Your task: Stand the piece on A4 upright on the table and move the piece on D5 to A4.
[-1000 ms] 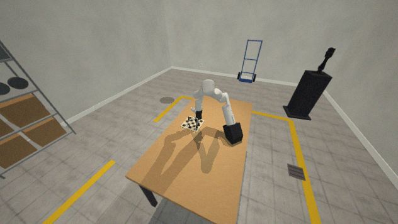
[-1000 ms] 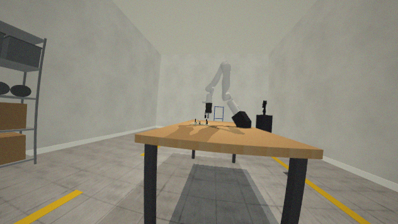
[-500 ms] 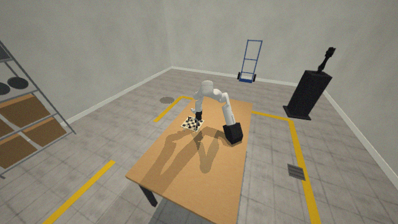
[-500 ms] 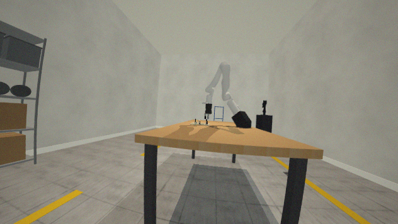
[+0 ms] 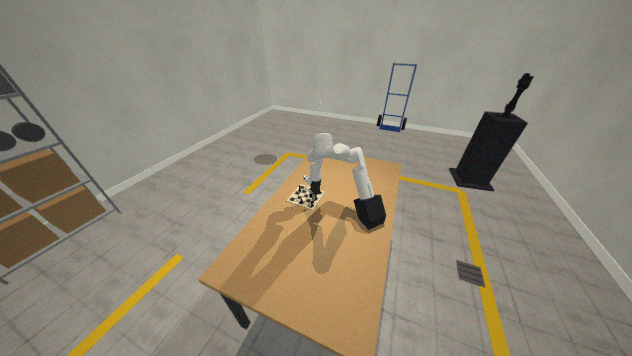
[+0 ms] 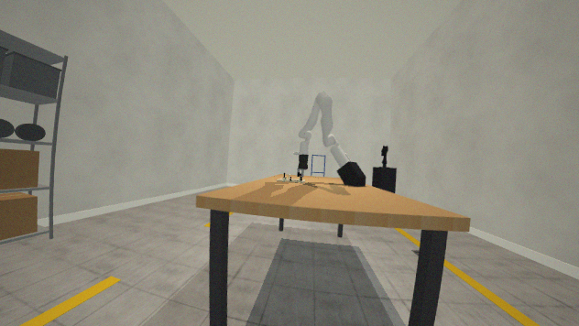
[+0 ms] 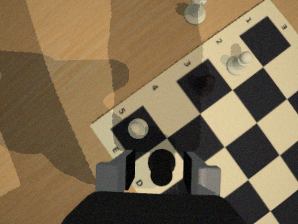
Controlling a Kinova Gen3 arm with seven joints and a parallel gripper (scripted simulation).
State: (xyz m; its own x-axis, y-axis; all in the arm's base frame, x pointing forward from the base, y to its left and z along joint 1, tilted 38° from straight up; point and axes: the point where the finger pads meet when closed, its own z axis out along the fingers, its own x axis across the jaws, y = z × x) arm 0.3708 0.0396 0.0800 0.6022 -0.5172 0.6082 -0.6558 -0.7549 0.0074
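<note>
The small chessboard is 6 cm ahead of my hand, 6 cm to the right of it and 5 cm below it. The rest, counted from my hand: black piece 13 cm ahead, 11 cm to the right, 2 cm below.
</note>
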